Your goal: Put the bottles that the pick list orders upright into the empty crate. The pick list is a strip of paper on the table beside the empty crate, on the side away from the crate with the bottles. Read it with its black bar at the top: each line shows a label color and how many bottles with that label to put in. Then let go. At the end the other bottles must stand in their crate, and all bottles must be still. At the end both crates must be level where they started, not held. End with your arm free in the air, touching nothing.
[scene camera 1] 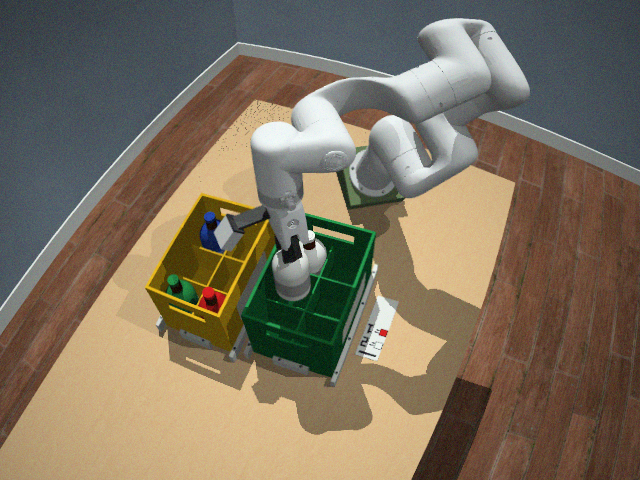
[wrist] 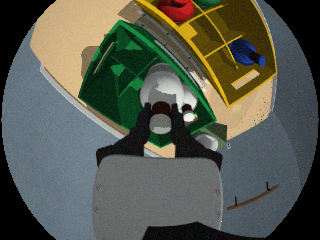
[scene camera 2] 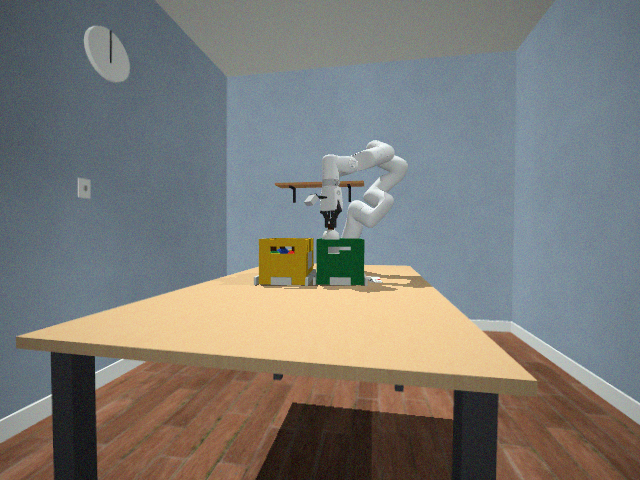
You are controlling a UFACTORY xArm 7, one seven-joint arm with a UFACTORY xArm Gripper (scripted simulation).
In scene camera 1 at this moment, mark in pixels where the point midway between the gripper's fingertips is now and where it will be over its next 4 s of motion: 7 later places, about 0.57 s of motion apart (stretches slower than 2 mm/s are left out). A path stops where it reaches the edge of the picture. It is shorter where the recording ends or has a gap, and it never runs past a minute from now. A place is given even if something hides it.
My gripper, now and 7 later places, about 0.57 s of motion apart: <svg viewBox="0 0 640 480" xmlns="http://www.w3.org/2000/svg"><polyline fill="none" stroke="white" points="288,253 288,257 289,262 289,266 289,269 290,270 290,272 290,274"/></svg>
